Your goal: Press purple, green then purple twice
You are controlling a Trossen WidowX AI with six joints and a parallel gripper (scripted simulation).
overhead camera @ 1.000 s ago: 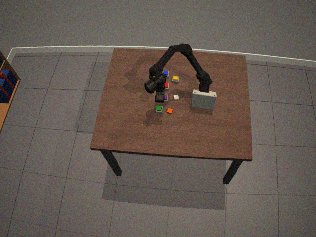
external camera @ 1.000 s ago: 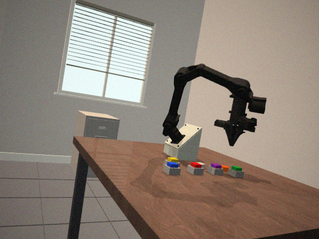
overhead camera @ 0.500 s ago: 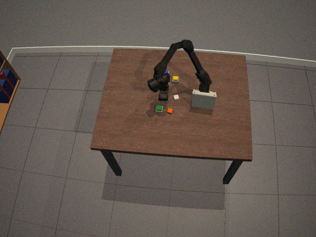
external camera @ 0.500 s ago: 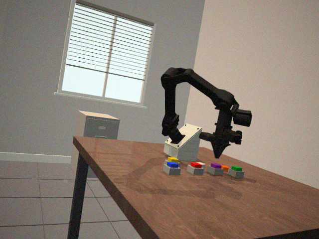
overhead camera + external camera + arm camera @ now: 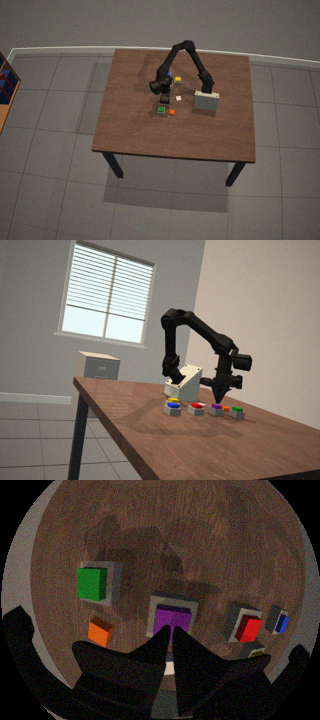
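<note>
Now: the green button 30 mm ahead of my gripper tip, 90 mm to the left of it and 10 mm below it. Also, from my gripper tip: red button: 110 mm to the right, 10 mm below; white block: 80 mm behind, 20 mm to the right, 40 mm below; purple button: 10 mm below.
</note>
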